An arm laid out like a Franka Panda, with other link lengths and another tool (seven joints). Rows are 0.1 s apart.
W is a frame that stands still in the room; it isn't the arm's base.
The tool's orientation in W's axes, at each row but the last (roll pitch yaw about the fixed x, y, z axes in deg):
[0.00, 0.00, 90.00]
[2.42, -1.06, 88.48]
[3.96, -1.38, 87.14]
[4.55, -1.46, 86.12]
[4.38, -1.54, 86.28]
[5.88, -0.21, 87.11]
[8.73, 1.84, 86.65]
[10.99, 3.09, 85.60]
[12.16, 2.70, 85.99]
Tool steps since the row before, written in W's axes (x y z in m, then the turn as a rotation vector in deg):
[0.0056, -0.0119, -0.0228, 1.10, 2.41, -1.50]
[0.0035, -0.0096, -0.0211, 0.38, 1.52, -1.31]
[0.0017, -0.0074, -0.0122, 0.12, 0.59, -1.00]
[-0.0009, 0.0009, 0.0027, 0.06, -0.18, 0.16]
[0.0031, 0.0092, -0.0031, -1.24, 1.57, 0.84]
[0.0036, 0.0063, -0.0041, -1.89, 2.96, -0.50]
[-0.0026, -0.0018, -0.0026, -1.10, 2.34, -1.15]
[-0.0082, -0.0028, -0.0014, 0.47, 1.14, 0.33]
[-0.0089, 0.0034, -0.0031, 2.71, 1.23, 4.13]
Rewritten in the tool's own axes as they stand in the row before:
[-0.0119, -0.0056, -0.0228, 2.41, -1.10, -1.50]
[-0.0099, -0.0046, -0.0207, 1.51, -0.40, -1.32]
[-0.0076, -0.0029, -0.0118, 0.57, -0.16, -1.01]
[0.0009, 0.0012, 0.0026, -0.17, -0.06, 0.17]
[0.0093, -0.0027, -0.0032, 1.51, 1.40, 0.70]
[0.0065, -0.0037, -0.0038, 2.86, 1.97, -0.72]
[-0.0019, 0.0021, -0.0030, 2.31, 1.06, -1.25]
[-0.0033, 0.0075, -0.0031, 1.15, -0.30, 0.46]
[0.0029, 0.0083, -0.0048, 1.22, -1.68, 4.65]

